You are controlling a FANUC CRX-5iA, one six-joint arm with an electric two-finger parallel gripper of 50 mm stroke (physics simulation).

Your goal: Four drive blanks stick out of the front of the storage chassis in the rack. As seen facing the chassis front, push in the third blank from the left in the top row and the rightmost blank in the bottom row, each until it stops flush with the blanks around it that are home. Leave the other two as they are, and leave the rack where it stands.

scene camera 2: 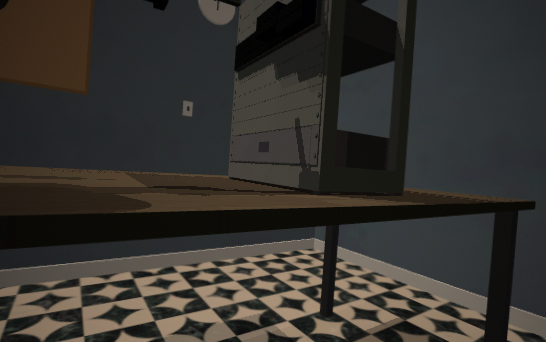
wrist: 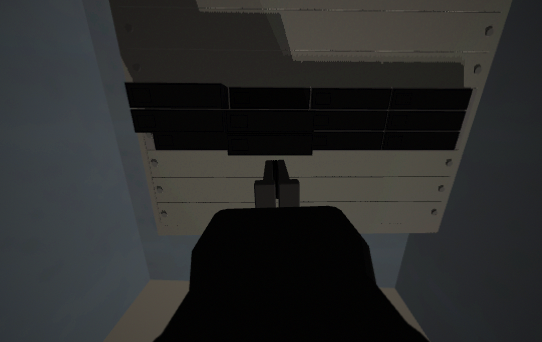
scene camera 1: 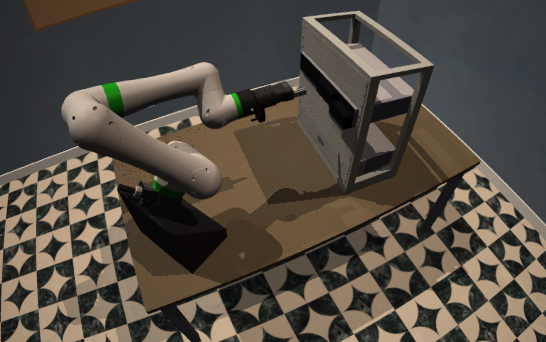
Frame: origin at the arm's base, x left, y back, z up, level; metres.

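Seen in the pictures: gripper, fingertip midpoint: [scene camera 2: 239, 1] [wrist: 275, 172] [scene camera 1: 305, 90]; arm's base, link origin: [scene camera 1: 161, 205].
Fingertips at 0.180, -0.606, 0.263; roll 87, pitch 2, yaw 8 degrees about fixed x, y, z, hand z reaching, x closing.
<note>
Pixels of each thing's top centre, then the offset from my fingertips to it, as dx, dy, dz. "spot": a spot on its surface instead. Level surfaces: height alone.
- storage chassis, surface spot: [wrist: 430, 100] spot: +0.228, -0.084, -0.067
- top row, surface spot: [wrist: 270, 145] spot: +0.006, -0.076, -0.011
- bottom row, surface spot: [wrist: 175, 96] spot: -0.103, -0.089, -0.067
- middle row, surface spot: [wrist: 270, 121] spot: +0.006, -0.076, -0.040
- there, surface spot: [wrist: 177, 121] spot: -0.104, -0.089, -0.039
- wooden table, surface height: dz -0.459
The storage chassis [scene camera 1: 312, 70] [scene camera 2: 245, 55] [wrist: 430, 100] is a black band in the rack [scene camera 1: 364, 135] [scene camera 2: 330, 125]. The wrist view is upside down. There the third blank from the left in the top row [wrist: 270, 145] and the rightmost blank in the bottom row [wrist: 175, 96] both stick out. The third blank in the middle row [wrist: 270, 121] and the rightmost one there [wrist: 177, 121] also stick out. My gripper [scene camera 1: 302, 91] [wrist: 275, 172] is shut and empty. It points at the rack front, apart from it; in the wrist view its tips appear beside the top row's third blank.
Pale filler panels [wrist: 350, 190] with screws lie above and below the chassis. The rack stands on a wooden table [scene camera 1: 320, 220] [scene camera 2: 225, 202]. The arm's black base [scene camera 1: 185, 240] is at the table's other end. A wall is behind the rack.
</note>
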